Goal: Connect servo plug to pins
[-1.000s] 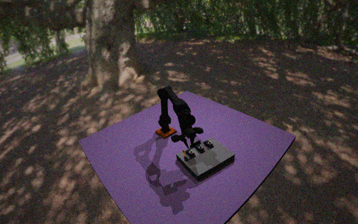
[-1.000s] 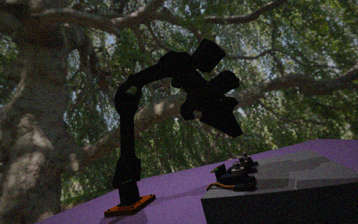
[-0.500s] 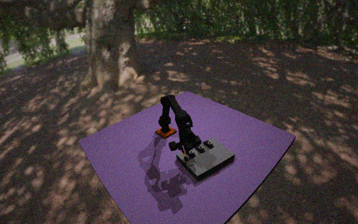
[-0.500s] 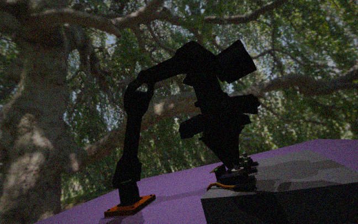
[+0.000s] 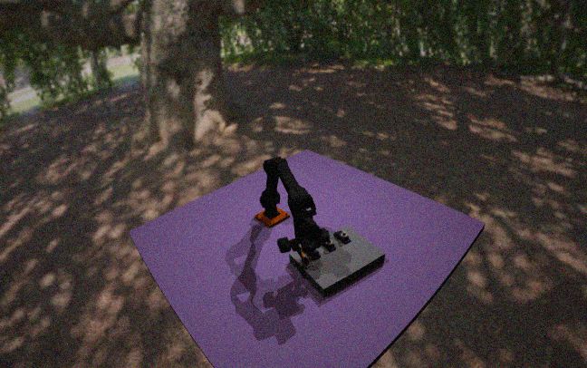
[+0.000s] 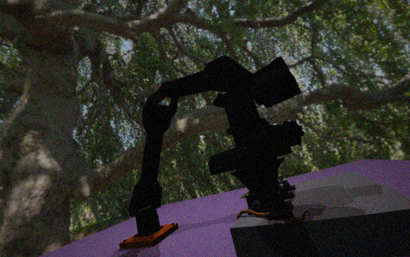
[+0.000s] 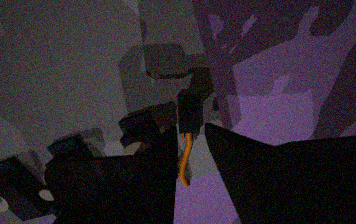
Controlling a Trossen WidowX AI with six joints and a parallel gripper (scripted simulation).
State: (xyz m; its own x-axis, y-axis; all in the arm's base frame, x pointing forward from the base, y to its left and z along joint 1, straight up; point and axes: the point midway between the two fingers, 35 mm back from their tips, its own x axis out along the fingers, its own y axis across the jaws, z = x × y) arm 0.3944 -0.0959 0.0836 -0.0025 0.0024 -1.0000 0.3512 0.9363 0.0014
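My gripper tip is now 6 cm past the bright green band, 9 cm to the right of it and 1 cm below it. Also, from my gripper tip: black servo motor: 1 cm behind, 12 cm to the left, 2 cm below; then grey printed holder: 10 cm ahead, 11 cm to the left, 4 cm below.
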